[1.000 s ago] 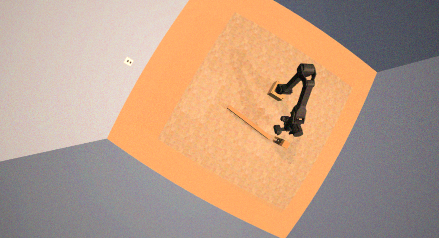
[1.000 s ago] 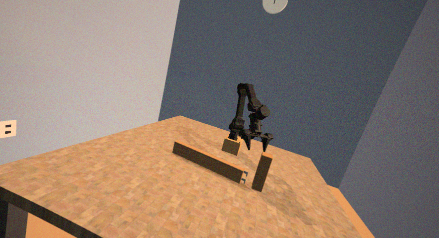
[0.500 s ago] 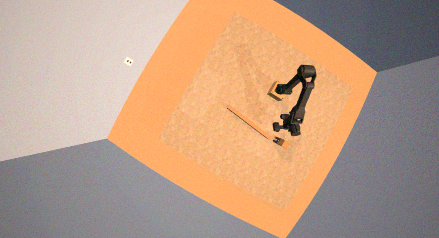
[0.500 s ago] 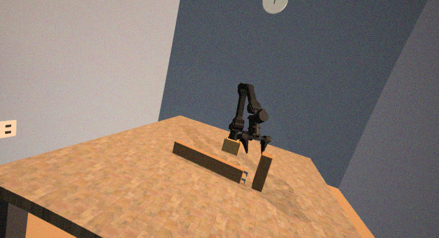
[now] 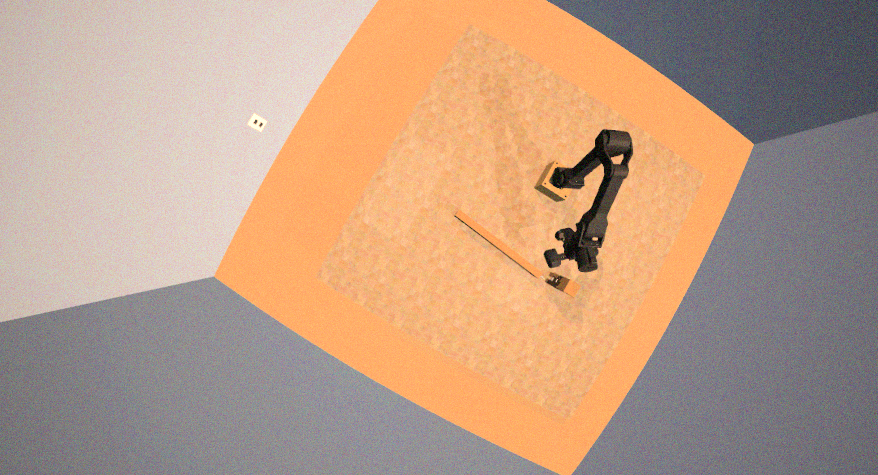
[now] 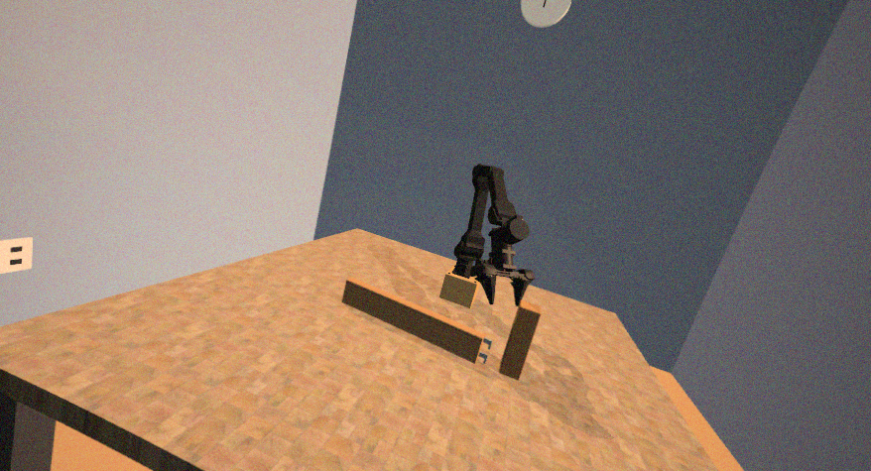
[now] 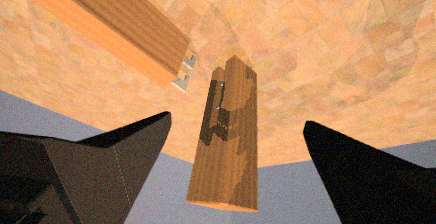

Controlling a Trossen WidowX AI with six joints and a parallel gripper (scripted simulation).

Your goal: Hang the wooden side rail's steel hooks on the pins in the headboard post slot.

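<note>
Now: gripper tip 70 mm short of the headboard post, 50 mm to the right of it and 50 mm above it.
</note>
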